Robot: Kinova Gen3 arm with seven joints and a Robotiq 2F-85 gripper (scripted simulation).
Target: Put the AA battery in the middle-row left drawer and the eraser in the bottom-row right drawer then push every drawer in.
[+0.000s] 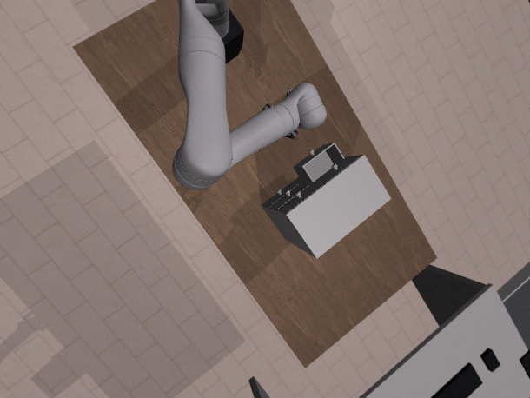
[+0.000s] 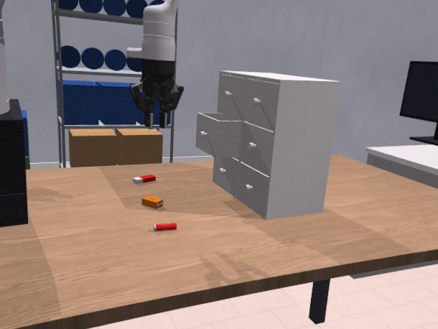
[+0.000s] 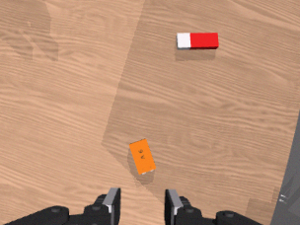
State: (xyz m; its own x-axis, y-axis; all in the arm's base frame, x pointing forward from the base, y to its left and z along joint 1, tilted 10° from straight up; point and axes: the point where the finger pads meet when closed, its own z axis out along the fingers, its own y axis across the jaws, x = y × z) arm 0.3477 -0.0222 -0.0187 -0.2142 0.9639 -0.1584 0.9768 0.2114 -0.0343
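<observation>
The AA battery is 2 cm behind my hand, 14 cm to the right of it and 21 cm below it. Also, from my hand: eraser (3 cm ahead, 20 cm to the left, 21 cm below); then orange battery (21 cm below).
</observation>
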